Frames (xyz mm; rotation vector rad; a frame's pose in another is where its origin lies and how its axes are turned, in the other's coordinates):
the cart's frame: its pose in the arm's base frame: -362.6 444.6 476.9 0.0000 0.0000 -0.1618
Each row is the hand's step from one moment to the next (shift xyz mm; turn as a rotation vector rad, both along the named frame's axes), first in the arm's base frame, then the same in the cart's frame.
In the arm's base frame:
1: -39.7 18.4 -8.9 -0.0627 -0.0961 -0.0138
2: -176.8 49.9 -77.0 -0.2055 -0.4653 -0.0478
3: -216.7 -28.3 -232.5 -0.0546 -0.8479 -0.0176
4: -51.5 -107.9 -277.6 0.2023 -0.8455 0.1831
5: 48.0 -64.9 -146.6 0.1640 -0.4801 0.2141
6: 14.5 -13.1 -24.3 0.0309 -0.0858 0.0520
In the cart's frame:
1: -42.1 11.8 -8.9 -0.0464 -0.1049 -0.0138
2: -182.5 20.8 -77.0 -0.1279 -0.4923 -0.0478
3: -209.3 -62.8 -232.5 0.0827 -0.8456 -0.0176
4: -33.4 -114.8 -277.6 0.3359 -0.8019 0.1831
5: 57.8 -56.3 -146.6 0.2392 -0.4474 0.2141
6: 16.4 -10.6 -24.3 0.0443 -0.0797 0.0520

